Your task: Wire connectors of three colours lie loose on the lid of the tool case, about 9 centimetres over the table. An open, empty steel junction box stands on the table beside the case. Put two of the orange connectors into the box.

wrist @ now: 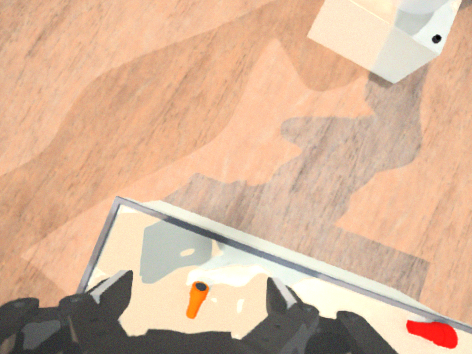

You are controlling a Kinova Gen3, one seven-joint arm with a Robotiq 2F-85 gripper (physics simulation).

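Places are measured from the arm's base along level axes (x ahead, y left, z up), in millimetres.
Where they show: gripper, between the fingertips: [200,288].
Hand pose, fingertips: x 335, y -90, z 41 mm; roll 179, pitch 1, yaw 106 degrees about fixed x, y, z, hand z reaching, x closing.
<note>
After its pixels a point has its place.
An orange connector [196,304] {x 348, y -89, z 36 mm} lies on the pale lid of the tool case [130,235] {x 323, y -149, z 27 mm}, its dark open end toward the top of the wrist view. My gripper [200,288] {x 335, y -90, z 41 mm} is open and empty, its two fingertips standing left and right of this connector in the view. The exact height of the fingertips over the lid cannot be told. A red connector [434,334] {x 314, y 76, z 39 mm} lies on the lid at the lower right, outside the fingers. The lower part of the lid is hidden by the gripper or cut off by the view. The steel junction box does not show in the wrist view.
The lid's raised grey edge [280,257] {x 302, y -42, z 24 mm} runs from the left down to the right. Beyond it is the wooden table [165,115] {x 214, y -191, z -61 mm}, with shadows across it. A pale block [350,35] {x 63, y -29, z -31 mm} with a rounded part and a dark screw hole stands at the top right.
</note>
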